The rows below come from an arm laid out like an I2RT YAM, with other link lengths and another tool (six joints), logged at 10 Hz.
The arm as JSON. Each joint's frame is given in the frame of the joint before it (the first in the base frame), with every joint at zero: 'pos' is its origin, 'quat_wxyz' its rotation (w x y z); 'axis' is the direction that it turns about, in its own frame. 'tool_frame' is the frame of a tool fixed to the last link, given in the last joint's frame.
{
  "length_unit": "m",
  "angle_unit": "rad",
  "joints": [
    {
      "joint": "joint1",
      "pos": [
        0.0,
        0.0,
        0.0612
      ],
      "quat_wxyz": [
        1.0,
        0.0,
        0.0,
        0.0
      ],
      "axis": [
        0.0,
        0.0,
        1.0
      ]
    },
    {
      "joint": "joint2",
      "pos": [
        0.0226,
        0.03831,
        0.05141
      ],
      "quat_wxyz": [
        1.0,
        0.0,
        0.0,
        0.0
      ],
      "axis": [
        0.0,
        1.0,
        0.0
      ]
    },
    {
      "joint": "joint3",
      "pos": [
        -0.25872,
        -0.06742,
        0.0
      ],
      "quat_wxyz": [
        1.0,
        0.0,
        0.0,
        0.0
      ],
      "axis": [
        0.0,
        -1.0,
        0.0
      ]
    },
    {
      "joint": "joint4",
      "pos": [
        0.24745,
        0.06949,
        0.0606
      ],
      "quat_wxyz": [
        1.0,
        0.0,
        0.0,
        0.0
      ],
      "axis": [
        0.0,
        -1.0,
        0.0
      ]
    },
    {
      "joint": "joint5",
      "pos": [
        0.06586,
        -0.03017,
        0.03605
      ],
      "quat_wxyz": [
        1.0,
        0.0,
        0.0,
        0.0
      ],
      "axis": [
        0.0,
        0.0,
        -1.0
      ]
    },
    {
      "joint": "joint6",
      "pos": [
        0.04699,
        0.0,
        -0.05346
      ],
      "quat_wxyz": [
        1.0,
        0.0,
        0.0,
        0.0
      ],
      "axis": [
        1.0,
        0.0,
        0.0
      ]
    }
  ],
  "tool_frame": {
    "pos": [
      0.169,
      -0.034,
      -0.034
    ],
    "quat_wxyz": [
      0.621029,
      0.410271,
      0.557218,
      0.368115
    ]
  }
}
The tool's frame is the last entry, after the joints.
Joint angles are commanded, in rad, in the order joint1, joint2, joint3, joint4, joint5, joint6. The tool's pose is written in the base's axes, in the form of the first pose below.
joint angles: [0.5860 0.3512 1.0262 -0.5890 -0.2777 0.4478]
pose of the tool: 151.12, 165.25, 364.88, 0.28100, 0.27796, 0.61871, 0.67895
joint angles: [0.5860 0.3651 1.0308 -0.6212 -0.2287 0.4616]
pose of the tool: 159.09, 158.75, 354.98, 0.28427, 0.30691, 0.62199, 0.66191
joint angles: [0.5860 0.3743 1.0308 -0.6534 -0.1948 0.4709]
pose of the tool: 163.98, 153.77, 343.97, 0.28479, 0.32879, 0.62770, 0.64559
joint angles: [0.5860 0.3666 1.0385 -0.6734 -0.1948 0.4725]
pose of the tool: 160.52, 151.55, 343.23, 0.28346, 0.33019, 0.62886, 0.64433
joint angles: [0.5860 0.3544 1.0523 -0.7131 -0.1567 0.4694]
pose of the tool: 159.80, 141.07, 340.45, 0.29447, 0.34360, 0.62698, 0.63413
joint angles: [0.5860 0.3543 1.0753 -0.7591 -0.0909 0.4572]
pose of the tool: 163.33, 125.67, 337.60, 0.31587, 0.36368, 0.62426, 0.61504
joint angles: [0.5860 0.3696 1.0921 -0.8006 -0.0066 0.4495]
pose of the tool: 171.54, 108.81, 330.55, 0.33902, 0.39229, 0.62242, 0.58631
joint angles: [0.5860 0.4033 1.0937 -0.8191 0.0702 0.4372]
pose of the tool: 183.95, 96.53, 320.41, 0.35975, 0.41680, 0.62551, 0.55281
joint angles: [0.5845 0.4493 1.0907 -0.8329 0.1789 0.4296]
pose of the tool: 199.86, 78.63, 307.83, 0.38806, 0.45043, 0.62433, 0.50669
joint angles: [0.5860 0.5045 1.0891 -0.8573 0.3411 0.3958]
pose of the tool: 215.40, 47.85, 294.25, 0.43673, 0.48335, 0.62233, 0.43399
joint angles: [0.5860 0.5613 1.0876 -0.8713 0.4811 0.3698]
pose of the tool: 225.82, 21.53, 285.25, 0.47660, 0.50619, 0.61859, 0.36602
